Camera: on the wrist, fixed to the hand. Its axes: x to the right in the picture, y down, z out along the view.
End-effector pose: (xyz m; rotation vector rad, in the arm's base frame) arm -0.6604 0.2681 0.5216 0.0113 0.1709 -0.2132
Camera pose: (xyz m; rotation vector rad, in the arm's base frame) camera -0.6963 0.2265 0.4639 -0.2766 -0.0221 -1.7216
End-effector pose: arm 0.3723 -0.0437 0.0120 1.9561 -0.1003 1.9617
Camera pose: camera 0.3277 0.0162 -0.0156 1.2890 0.9041 0.7104
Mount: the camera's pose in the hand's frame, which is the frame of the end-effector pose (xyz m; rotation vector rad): -0.0160 -0.0478 -0.0617 -0.1295 -0.1806 -1.5289
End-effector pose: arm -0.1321 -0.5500 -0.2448 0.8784 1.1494 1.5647
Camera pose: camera -0.1711 -0.5772 -0.3087 -0.0917 1.0744 0.2612
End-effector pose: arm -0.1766 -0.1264 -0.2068 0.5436 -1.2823 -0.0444
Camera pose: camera -0.1123 -0.1407 -0.2516 1.3065 -0.7525 -1.4483
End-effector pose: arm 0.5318 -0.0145 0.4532 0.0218 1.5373 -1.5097
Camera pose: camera 0.4761 0.0316 0.4866 1.5539 -1.3940 2.2527
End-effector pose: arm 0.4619 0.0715 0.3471 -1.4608 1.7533 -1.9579
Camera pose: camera 0.4493 0.1395 0.3866 2.0565 -0.2919 1.1182
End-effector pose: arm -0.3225 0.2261 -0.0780 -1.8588 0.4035 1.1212
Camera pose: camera -0.2668 0.1985 -0.0281 -1.4818 -1.0772 0.1962
